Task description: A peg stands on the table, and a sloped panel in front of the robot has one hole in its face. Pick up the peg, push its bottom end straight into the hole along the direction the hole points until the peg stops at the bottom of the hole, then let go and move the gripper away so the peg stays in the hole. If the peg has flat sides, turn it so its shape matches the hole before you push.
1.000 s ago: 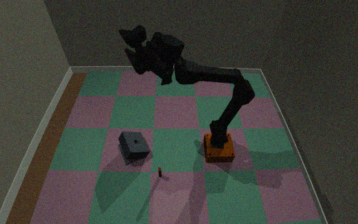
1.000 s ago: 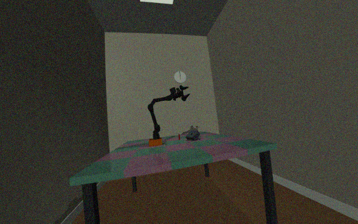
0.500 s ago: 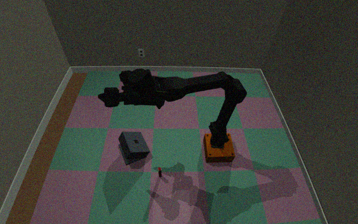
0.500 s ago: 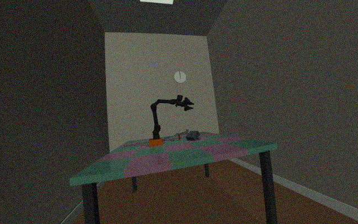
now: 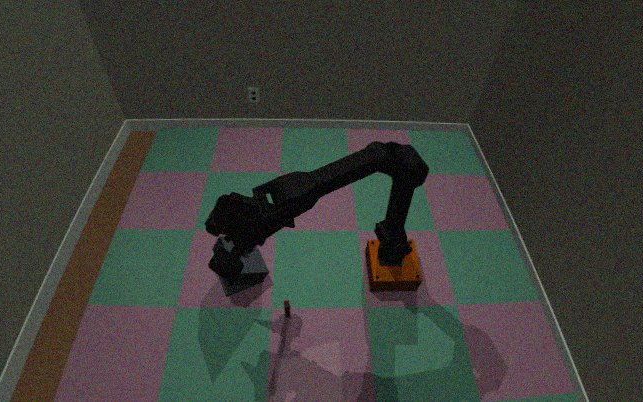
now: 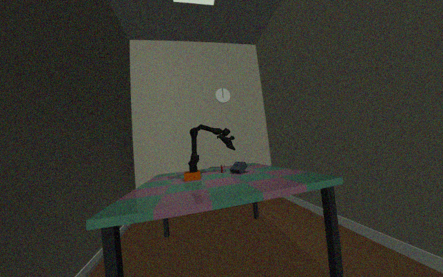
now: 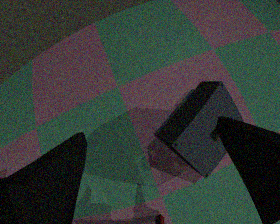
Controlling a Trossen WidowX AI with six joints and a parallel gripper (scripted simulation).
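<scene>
The peg is 17 cm below my gripper tip, 15 cm behind it and 4 cm to the left of it. From my gripper tip the other things lie so: sloped panel: 18 cm below, 9 cm to the right.
</scene>
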